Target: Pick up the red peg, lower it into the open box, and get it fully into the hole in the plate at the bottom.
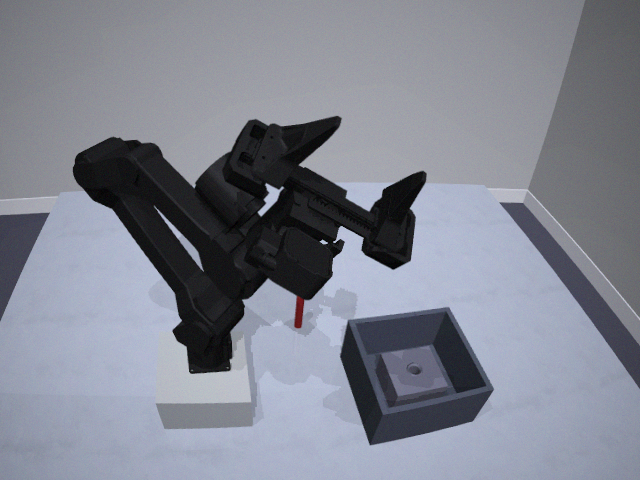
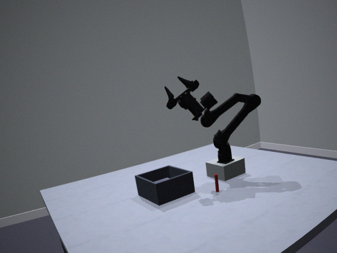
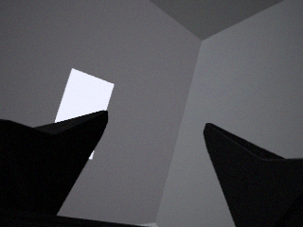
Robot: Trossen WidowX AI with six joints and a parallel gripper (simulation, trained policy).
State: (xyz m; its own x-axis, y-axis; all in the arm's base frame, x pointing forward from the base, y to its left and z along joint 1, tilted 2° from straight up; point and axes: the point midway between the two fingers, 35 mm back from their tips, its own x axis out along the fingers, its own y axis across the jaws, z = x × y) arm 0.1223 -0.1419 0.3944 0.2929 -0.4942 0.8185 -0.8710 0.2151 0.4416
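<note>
Right now my gripper tip is 450 mm above the red peg, 270 mm to the right of it and 30 mm short of it. Round my gripper tip: grey plate 450 mm below, 180 mm ahead, 90 mm to the left; dark box 470 mm below, 180 mm ahead, 90 mm to the left.
</note>
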